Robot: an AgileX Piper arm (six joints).
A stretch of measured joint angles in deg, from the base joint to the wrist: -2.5 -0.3 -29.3 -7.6 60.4 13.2; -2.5 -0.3 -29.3 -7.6 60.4 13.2; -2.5 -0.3 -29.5 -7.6 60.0 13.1; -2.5 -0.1 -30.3 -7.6 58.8 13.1; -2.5 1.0 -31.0 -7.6 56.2 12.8; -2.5 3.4 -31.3 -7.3 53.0 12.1; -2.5 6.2 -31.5 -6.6 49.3 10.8; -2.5 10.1 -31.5 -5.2 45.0 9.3; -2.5 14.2 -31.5 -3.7 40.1 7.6; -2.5 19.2 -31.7 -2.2 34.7 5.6; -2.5 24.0 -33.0 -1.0 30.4 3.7; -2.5 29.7 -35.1 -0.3 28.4 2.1; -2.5 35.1 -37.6 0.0 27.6 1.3; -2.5 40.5 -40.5 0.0 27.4 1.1; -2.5 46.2 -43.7 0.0 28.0 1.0
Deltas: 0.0 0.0 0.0 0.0 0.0 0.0; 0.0 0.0 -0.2 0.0 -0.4 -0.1; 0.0 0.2 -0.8 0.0 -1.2 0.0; 0.0 1.1 -0.7 0.0 -2.6 -0.3; 0.0 2.4 -0.3 0.3 -3.2 -0.7; 0.0 2.8 -0.2 0.7 -3.7 -1.3; 0.0 3.9 0.0 1.4 -4.3 -1.5; 0.0 4.1 0.0 1.5 -4.9 -1.7; 0.0 5.0 -0.2 1.5 -5.4 -2.0; 0.0 4.8 -1.3 1.2 -4.3 -1.9; 0.0 5.7 -2.1 0.7 -2.0 -1.6; 0.0 5.4 -2.5 0.3 -0.8 -0.8; 0.0 5.4 -2.9 0.0 -0.2 -0.2; 0.0 5.7 -3.2 0.0 0.6 -0.1
